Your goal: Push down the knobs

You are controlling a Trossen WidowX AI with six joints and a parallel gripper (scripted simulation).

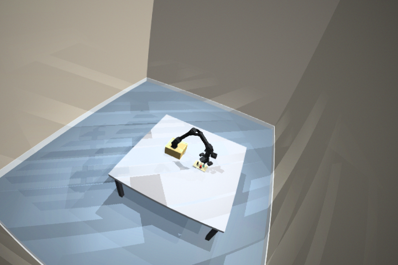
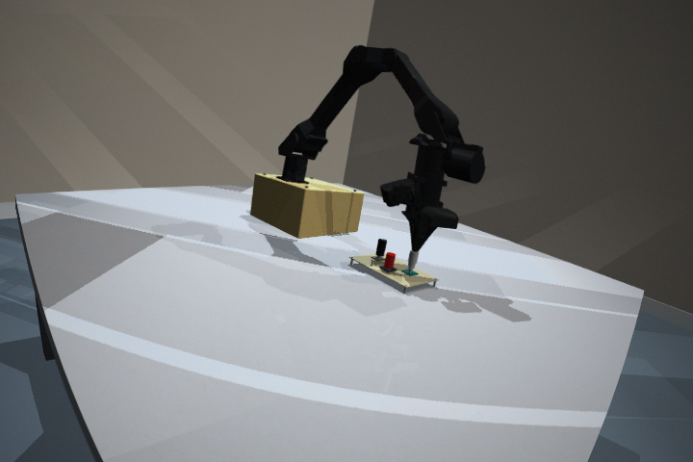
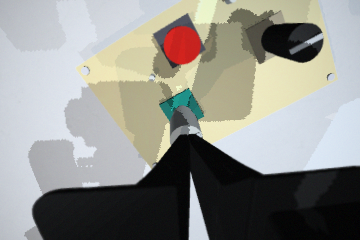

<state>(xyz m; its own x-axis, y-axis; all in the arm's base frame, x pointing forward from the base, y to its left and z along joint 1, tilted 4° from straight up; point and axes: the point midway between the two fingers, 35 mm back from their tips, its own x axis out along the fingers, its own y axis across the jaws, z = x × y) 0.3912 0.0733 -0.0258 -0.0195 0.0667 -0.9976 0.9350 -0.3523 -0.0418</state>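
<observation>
The grey knob is 1 cm below my gripper tip. From my gripper tip the other things lie so: black knob (7 cm behind, 3 cm to the right, 1 cm below).
</observation>
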